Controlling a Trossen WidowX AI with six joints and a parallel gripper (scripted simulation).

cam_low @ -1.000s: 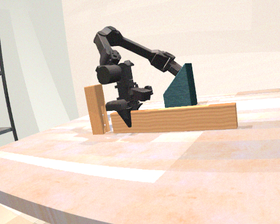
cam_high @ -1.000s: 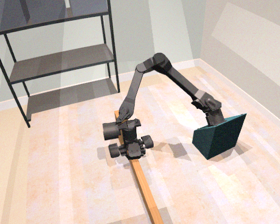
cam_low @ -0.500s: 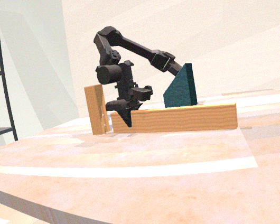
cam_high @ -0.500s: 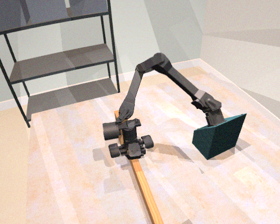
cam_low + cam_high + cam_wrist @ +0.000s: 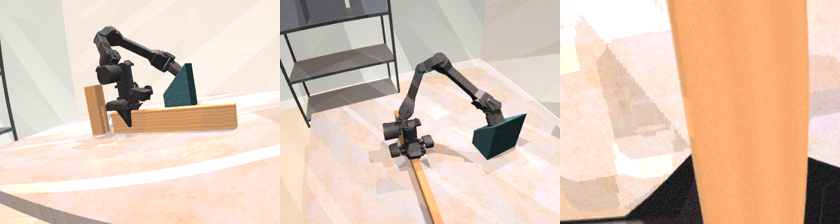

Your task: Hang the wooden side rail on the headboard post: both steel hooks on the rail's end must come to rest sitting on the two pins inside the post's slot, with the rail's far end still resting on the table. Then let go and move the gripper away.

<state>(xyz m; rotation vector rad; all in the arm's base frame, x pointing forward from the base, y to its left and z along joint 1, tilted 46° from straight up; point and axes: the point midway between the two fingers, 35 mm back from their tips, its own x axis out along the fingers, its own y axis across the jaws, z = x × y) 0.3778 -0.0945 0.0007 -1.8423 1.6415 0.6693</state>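
Now: gripper tip 1 cm short of the headboard post, 14 cm to the left of it and 6 cm below it.
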